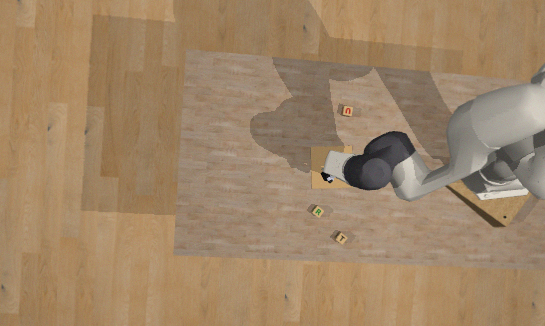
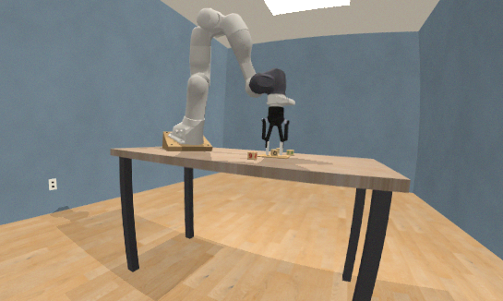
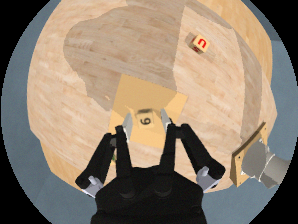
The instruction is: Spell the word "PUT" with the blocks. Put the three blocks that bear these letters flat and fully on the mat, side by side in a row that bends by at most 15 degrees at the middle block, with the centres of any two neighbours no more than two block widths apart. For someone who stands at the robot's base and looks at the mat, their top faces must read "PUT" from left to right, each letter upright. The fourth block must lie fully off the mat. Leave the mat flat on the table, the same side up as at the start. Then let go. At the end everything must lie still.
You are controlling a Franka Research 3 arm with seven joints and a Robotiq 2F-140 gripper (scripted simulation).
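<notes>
Right now my hand is 20 mm above the block marked 6. Round my hand: green P block: 50 mm ahead, 150 mm to the left, 20 mm below; then red U block: 30 mm behind, 190 mm to the right, 20 mm below; then tan mat: 40 mm below.
</notes>
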